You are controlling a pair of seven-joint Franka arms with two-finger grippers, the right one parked.
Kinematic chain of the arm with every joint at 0, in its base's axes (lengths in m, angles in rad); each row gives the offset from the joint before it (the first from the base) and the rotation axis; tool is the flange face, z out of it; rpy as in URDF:
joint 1: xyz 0 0 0.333 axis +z
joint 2: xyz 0 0 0 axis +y
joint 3: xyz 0 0 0.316 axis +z
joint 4: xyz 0.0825 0 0 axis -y
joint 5: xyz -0.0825 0 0.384 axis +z
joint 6: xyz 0 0 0 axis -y
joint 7: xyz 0.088 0 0 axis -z
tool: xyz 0 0 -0.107 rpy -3.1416 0 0
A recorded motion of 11 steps. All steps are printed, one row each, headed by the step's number.
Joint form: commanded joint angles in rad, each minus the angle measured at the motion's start. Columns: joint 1, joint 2, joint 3, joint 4, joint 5, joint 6, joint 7.
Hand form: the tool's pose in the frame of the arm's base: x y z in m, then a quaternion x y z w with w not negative. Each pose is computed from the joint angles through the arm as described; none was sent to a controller.
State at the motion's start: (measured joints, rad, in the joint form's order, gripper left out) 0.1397 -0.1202 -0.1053 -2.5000 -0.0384 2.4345 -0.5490
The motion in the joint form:
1: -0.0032 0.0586 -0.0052 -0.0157 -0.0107 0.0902 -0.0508
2: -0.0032 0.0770 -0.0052 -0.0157 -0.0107 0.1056 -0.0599
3: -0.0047 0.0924 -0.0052 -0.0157 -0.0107 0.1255 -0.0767
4: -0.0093 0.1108 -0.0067 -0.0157 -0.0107 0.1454 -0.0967
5: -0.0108 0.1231 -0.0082 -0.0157 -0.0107 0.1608 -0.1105
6: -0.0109 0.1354 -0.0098 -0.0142 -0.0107 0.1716 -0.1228
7: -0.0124 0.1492 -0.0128 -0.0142 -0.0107 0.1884 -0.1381
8: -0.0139 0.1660 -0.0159 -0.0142 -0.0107 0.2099 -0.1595
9: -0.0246 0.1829 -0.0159 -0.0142 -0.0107 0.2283 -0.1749
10: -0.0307 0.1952 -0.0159 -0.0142 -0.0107 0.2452 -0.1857
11: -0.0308 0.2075 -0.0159 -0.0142 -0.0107 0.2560 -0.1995
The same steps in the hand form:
1: 0.4655 0.0129 0.3084 0.94461 0.32610 0.03047 0.02098
2: 0.4665 0.0129 0.3013 0.94308 0.33063 0.02878 0.02136
3: 0.4680 0.0123 0.2960 0.94036 0.33804 0.03061 0.02277
4: 0.4693 0.0095 0.2894 0.93785 0.34482 0.03086 0.02400
5: 0.4703 0.0082 0.2851 0.93584 0.35006 0.03203 0.02514
6: 0.4713 0.0074 0.2809 0.93390 0.35518 0.03172 0.02584
7: 0.4723 0.0053 0.2761 0.93182 0.36043 0.03273 0.02715
8: 0.4735 0.0032 0.2703 0.92853 0.36852 0.03439 0.02901
9: 0.4742 -0.0019 0.2641 0.92750 0.37098 0.03452 0.03034
10: 0.4750 -0.0048 0.2600 0.92643 0.37337 0.03627 0.03188
11: 0.4751 -0.0048 0.2552 0.92378 0.37992 0.03520 0.03232

